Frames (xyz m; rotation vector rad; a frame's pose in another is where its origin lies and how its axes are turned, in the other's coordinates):
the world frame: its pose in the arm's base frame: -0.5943 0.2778 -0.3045 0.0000 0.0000 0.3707
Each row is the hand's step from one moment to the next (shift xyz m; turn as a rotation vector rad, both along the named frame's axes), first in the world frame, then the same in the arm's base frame.
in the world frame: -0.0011 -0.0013 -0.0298 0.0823 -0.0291 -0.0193
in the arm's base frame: -0.0006 -0.0016 -0.0298 0.0873 0.0027 -0.0193
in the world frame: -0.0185 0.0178 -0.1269 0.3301 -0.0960 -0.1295
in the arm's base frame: -0.0237 0.0099 -0.1269 0.3425 0.0301 -0.1295
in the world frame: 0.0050 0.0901 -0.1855 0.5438 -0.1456 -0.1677
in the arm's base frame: -0.0280 0.0858 -0.1855 0.5596 0.0613 -0.1677
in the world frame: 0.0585 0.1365 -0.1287 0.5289 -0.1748 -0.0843
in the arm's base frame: 0.0051 0.1484 -0.1287 0.5563 0.0287 -0.0843
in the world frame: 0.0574 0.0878 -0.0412 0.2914 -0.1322 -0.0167
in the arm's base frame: 0.0217 0.1026 -0.0412 0.3195 -0.0177 -0.0167
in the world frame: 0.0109 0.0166 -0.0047 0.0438 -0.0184 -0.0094
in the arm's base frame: 0.0041 0.0194 -0.0047 0.0475 -0.0013 -0.0094
